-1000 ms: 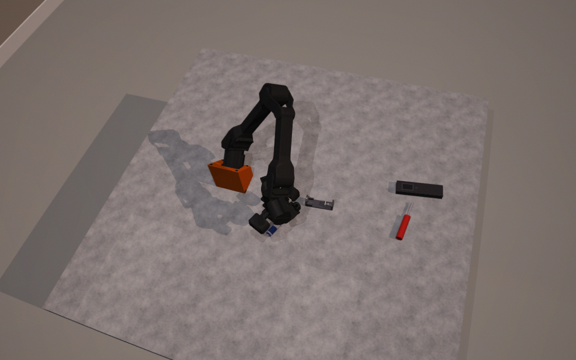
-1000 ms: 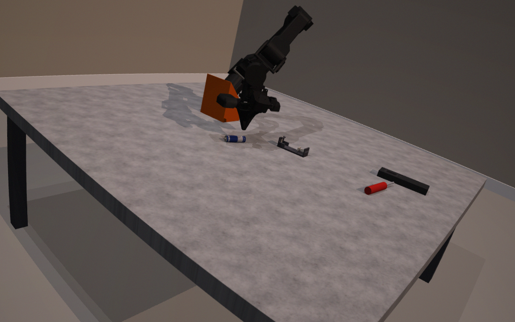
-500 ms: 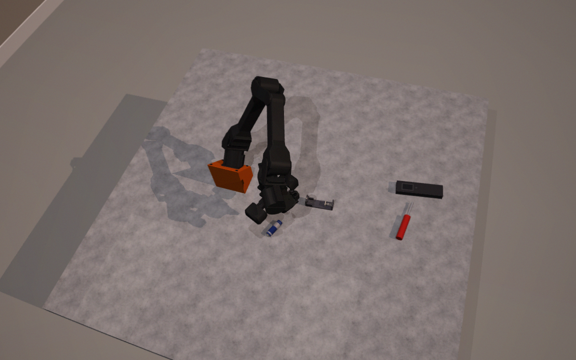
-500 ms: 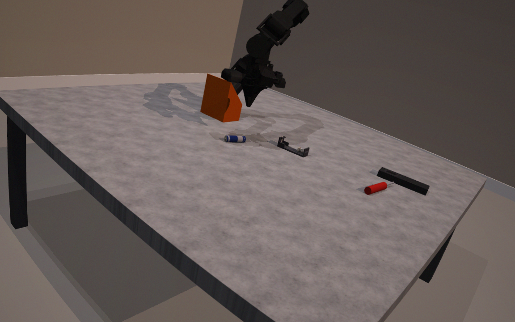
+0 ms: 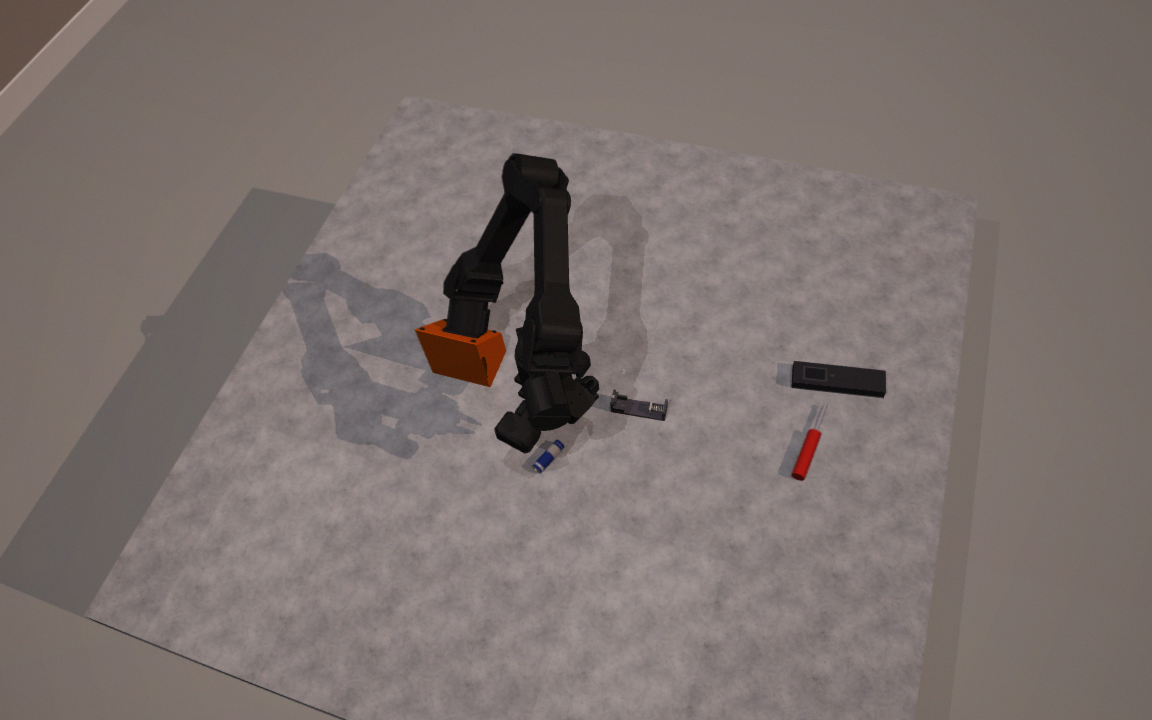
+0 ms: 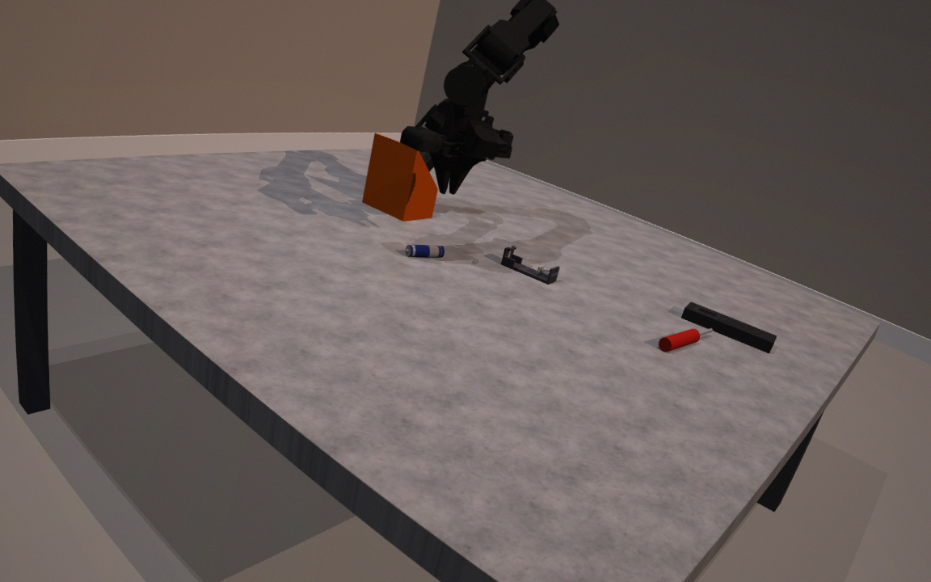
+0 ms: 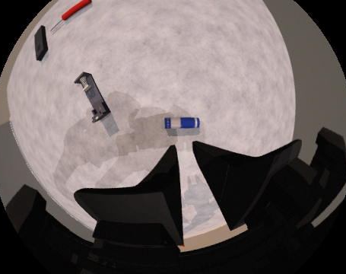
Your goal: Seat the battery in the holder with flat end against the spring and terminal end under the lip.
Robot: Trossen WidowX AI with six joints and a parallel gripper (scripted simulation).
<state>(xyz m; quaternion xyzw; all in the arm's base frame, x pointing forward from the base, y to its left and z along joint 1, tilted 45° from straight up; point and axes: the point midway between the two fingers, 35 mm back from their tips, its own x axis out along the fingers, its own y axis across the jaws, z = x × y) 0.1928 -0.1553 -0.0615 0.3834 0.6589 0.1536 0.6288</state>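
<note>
The white battery is 10 mm behind my gripper tip, 10 mm to the right of it and 100 mm below it. Round my gripper tip: red-handled screwdriver (430 mm ahead, 110 mm to the left, 100 mm below); black remote (460 mm ahead, 230 mm to the left, 100 mm below).
</note>
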